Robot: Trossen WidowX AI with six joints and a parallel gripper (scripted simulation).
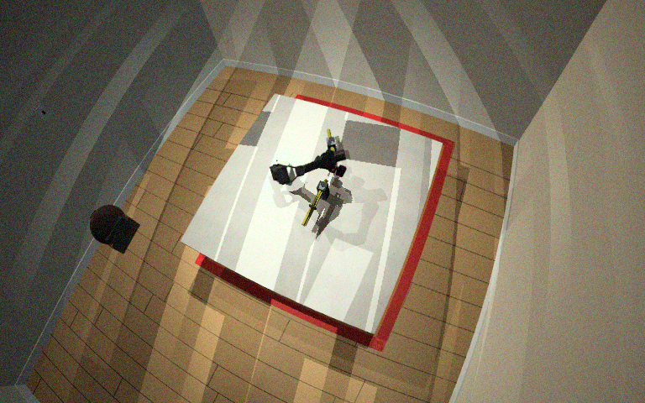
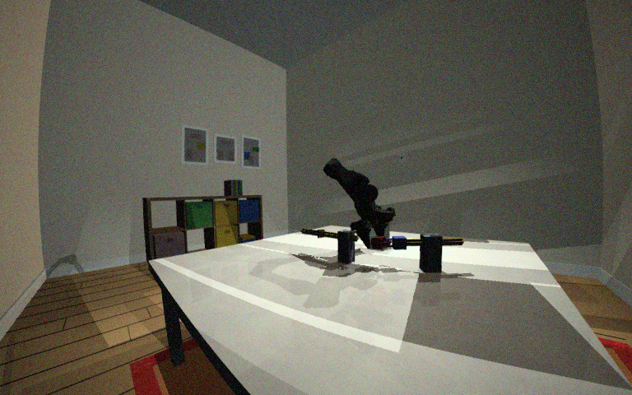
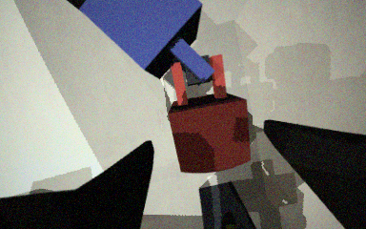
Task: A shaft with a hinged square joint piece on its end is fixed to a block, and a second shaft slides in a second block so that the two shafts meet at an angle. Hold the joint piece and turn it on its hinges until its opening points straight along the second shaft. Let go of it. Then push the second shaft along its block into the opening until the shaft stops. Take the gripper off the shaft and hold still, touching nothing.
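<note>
Right now my gripper tip is 2 cm to the right of the red square joint piece and 1 cm below it.
</note>
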